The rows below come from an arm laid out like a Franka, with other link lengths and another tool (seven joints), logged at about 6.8 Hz.
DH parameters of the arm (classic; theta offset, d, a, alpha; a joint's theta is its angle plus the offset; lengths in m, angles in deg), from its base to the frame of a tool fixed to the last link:
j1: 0 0.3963 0 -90
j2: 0 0 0 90
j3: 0 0.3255 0.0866 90
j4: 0 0 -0.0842 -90
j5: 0 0.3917 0 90
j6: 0 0 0.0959 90
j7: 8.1 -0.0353 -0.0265 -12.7
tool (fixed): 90 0.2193 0 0
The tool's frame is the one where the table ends.
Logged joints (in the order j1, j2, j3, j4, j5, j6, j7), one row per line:
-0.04, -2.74, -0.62, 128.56, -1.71, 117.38, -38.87
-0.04, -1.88, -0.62, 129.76, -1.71, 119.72, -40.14
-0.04, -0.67, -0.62, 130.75, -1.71, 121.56, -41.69
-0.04, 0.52, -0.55, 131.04, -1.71, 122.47, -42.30
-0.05, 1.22, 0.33, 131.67, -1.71, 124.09, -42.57
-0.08, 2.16, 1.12, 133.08, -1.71, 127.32, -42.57
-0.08, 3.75, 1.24, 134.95, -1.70, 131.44, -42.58
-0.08, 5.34, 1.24, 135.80, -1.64, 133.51, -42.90
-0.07, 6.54, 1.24, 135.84, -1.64, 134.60, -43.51
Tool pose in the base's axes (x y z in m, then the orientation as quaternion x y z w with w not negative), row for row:
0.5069, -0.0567, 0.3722, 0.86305, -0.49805, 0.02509, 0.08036
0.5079, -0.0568, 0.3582, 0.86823, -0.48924, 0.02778, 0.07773
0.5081, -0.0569, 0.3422, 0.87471, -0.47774, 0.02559, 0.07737
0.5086, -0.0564, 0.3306, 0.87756, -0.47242, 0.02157, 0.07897
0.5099, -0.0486, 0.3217, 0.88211, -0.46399, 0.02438, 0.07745
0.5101, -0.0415, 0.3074, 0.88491, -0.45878, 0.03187, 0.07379
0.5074, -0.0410, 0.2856, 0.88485, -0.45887, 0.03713, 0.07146
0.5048, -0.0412, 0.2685, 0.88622, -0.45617, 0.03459, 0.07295
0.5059, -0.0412, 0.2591, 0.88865, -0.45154, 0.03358, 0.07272
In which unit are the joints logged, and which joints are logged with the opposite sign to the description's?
The joints are logged in degrees. Opposite sign: j1, j4, j5.
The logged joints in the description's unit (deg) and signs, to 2 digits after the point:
0.04, -2.74, -0.62, -128.56, 1.71, 117.38, -38.87
0.04, -1.88, -0.62, -129.76, 1.71, 119.72, -40.14
0.04, -0.67, -0.62, -130.75, 1.71, 121.56, -41.69
0.04, 0.52, -0.55, -131.04, 1.71, 122.47, -42.30
0.05, 1.22, 0.33, -131.67, 1.71, 124.09, -42.57
0.08, 2.16, 1.12, -133.08, 1.71, 127.32, -42.57
0.08, 3.75, 1.24, -134.95, 1.70, 131.44, -42.58
0.08, 5.34, 1.24, -135.80, 1.64, 133.51, -42.90
0.07, 6.54, 1.24, -135.84, 1.64, 134.60, -43.51

